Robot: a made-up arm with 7 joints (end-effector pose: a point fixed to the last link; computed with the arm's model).
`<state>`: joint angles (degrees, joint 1 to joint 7).
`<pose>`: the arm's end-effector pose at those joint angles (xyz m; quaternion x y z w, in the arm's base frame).
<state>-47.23 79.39 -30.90 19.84 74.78 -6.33 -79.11</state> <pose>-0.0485 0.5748 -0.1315 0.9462 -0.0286 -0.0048 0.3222</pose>
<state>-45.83 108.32 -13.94 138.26 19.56 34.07 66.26</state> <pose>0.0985 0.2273 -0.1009 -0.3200 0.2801 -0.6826 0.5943</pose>
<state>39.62 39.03 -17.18 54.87 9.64 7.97 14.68</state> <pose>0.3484 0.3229 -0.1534 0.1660 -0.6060 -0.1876 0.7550</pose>
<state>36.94 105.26 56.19 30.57 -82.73 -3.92 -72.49</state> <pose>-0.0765 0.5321 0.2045 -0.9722 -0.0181 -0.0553 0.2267</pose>
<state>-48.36 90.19 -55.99 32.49 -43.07 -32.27 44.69</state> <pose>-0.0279 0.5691 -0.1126 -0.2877 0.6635 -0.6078 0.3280</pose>
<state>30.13 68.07 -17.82 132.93 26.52 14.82 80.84</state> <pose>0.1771 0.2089 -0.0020 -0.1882 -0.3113 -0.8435 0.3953</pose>
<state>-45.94 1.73 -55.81 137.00 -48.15 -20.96 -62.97</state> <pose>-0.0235 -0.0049 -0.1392 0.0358 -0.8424 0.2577 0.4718</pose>
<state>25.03 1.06 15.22 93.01 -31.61 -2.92 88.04</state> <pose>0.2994 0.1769 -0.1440 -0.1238 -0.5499 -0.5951 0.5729</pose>
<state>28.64 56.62 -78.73 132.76 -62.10 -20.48 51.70</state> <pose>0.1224 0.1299 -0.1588 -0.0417 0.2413 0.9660 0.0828</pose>
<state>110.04 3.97 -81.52 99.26 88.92 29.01 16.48</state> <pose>0.2228 -0.0814 0.1151 -0.3588 -0.3842 -0.7387 0.4219</pose>
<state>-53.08 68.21 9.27 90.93 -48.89 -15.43 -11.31</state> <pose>0.0765 0.3751 -0.2120 0.2794 -0.3282 -0.7926 0.4313</pose>
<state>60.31 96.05 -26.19 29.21 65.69 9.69 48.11</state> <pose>0.0458 0.5775 0.0839 0.1583 -0.7473 0.0948 0.6383</pose>
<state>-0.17 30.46 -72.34 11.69 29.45 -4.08 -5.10</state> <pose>0.0121 0.3237 -0.4381 0.1938 -0.0143 -0.3735 0.9071</pose>
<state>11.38 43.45 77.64 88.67 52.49 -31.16 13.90</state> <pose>0.0562 0.4586 -0.0426 -0.3202 0.9253 -0.1908 0.0702</pose>
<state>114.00 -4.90 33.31 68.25 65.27 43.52 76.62</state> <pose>0.2589 0.1959 0.3007 0.6140 0.5401 0.4869 0.3070</pose>
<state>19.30 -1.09 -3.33 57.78 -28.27 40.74 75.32</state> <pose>0.3015 0.0968 -0.3032 -0.4015 -0.1502 -0.3109 0.8483</pose>
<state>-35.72 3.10 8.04 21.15 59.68 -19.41 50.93</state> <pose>-0.2123 0.1515 -0.4287 -0.1786 -0.2745 0.4321 0.8403</pose>
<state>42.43 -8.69 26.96 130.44 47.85 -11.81 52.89</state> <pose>0.2024 0.1700 -0.0020 0.1894 0.9404 0.1772 0.2200</pose>
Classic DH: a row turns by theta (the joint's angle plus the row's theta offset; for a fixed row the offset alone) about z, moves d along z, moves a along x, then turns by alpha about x. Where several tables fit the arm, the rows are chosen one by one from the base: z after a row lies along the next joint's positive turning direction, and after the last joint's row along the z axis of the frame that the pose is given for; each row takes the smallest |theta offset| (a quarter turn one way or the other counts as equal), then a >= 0, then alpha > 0; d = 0 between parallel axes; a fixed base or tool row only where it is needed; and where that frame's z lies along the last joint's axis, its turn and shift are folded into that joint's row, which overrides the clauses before.
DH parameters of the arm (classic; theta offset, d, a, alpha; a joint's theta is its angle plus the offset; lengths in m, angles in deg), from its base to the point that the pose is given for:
base (fixed): 0 0 0 90
joint 1: 90 -0.1149 0 90
joint 2: 90 0 0 90
joint 3: 90 -0.2697 0 90
joint 4: 0 0 0 -90
joint 5: 0 -0.2183 0 -90
joint 6: -90 0 0 90
joint 7: 90 0 0 90
tool (fixed): -90 0 0 0

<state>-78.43 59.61 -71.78 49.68 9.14 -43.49 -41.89</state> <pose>-0.3268 0.3894 -0.1200 -0.1163 0.0433 -0.4512 0.8838</pose>
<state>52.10 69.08 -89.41 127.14 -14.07 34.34 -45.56</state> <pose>0.1682 0.1816 -0.1287 0.4201 -0.7005 -0.4697 0.3348</pose>
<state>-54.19 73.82 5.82 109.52 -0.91 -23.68 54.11</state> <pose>0.0916 0.3097 -0.1864 -0.2660 -0.1955 -0.7816 0.5293</pose>
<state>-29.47 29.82 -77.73 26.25 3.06 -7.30 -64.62</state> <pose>-0.2039 0.2645 -0.4025 0.2956 -0.2065 -0.5815 0.7293</pose>
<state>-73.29 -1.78 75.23 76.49 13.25 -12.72 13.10</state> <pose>-0.2976 0.3101 -0.1458 0.5161 -0.1858 0.1752 0.8176</pose>
